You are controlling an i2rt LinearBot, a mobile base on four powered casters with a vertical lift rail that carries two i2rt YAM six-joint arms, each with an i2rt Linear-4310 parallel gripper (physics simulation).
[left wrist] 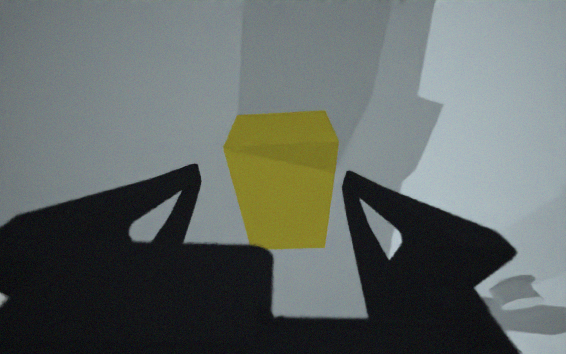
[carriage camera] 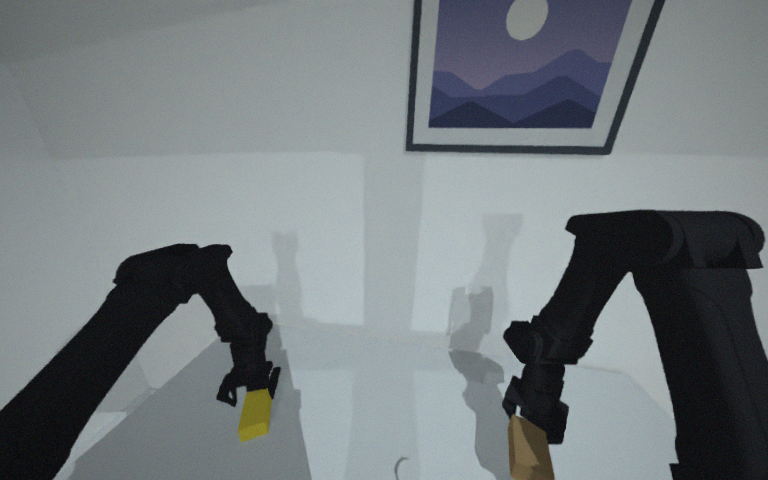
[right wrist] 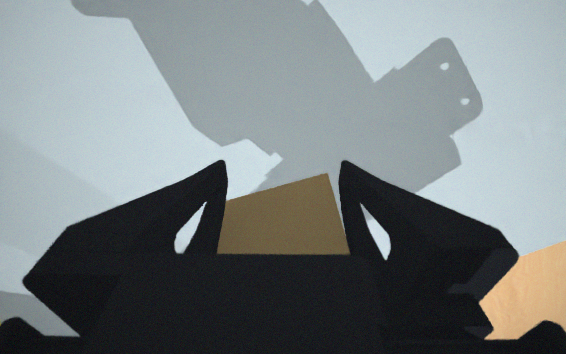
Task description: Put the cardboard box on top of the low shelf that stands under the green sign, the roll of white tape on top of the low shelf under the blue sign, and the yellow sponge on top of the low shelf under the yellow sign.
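Frame: origin at the left arm's base, x left, y up, z ahead, level; millimetres.
Seen in the pictures: left gripper, fingertip midpoint: [left wrist: 273, 175] [carriage camera: 254, 401]; right gripper, fingertip midpoint: [right wrist: 283, 170].
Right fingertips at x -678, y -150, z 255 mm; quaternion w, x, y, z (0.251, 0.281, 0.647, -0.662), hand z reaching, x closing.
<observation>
Offsets run from my right fingertips to a thing's top centre. "spot": to the spot under its first point. Level surfaces: height alone.
The yellow sponge @(dx +664, dy -82, dz +111 mm) [carriage camera: 254, 416] [left wrist: 285, 200] lies on the white table @(dy -127 mm) [carriage camera: 328, 418] at the lower left of the carriage view. My left gripper [carriage camera: 250, 391] [left wrist: 273, 175] is open, with its fingers on either side of the sponge's near end in the left wrist view, a gap showing at each side. My right gripper [carriage camera: 532, 427] [right wrist: 283, 170] is shut on the cardboard box @(dx +32, dy +48, dz -46 mm) [carriage camera: 527, 450] [right wrist: 285, 220], whose lower part is cut off in the carriage view. The low shelves and the signs do not show. The roll of white tape cannot be made out for certain.
A thin curved grey line @(spot: dx +282, dy -103, dz -9 mm) [carriage camera: 398, 466] shows at the bottom of the carriage view, possibly the tape's edge. A framed mountain picture [carriage camera: 509, 149] hangs on the wall behind the table. A wooden surface @(dy -847 mm) [right wrist: 530, 295] shows at the lower right of the right wrist view. Arm shadows cross the table.
</observation>
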